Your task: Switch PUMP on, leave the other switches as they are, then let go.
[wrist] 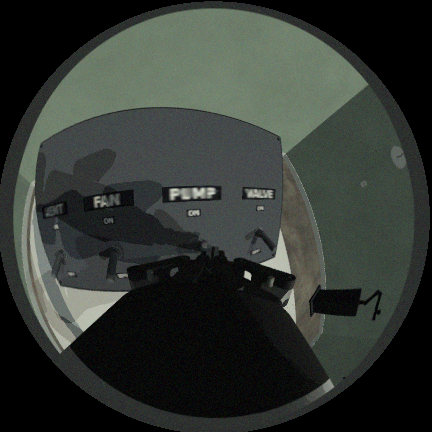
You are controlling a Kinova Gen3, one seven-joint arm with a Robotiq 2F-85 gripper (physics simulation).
I see my gripper point(212, 253) and a dark grey switch panel point(147, 183).
